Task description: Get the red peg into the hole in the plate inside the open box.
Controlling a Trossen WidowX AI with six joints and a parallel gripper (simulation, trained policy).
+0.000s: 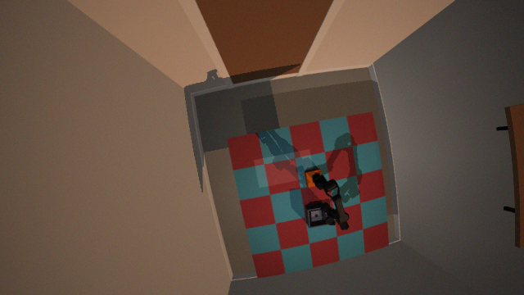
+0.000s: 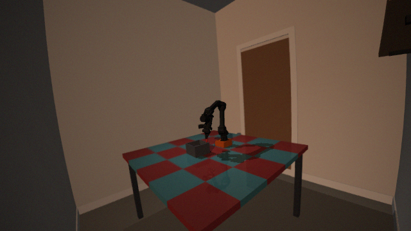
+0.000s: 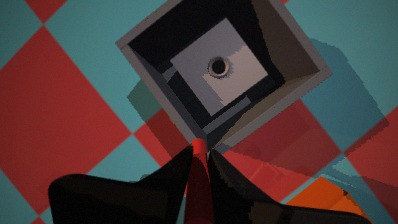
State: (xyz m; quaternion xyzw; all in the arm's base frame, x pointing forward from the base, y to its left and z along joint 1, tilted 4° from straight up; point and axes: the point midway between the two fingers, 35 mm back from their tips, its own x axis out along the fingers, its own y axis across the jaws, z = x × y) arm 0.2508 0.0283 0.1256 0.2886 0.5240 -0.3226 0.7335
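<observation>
The dark grey box is 5 cm ahead of my gripper tip, 7 cm to the right of it and 11 cm below it. The rest, counted from my gripper tip: red peg 1 cm behind, 1 cm to the left, 1 cm above.
</observation>
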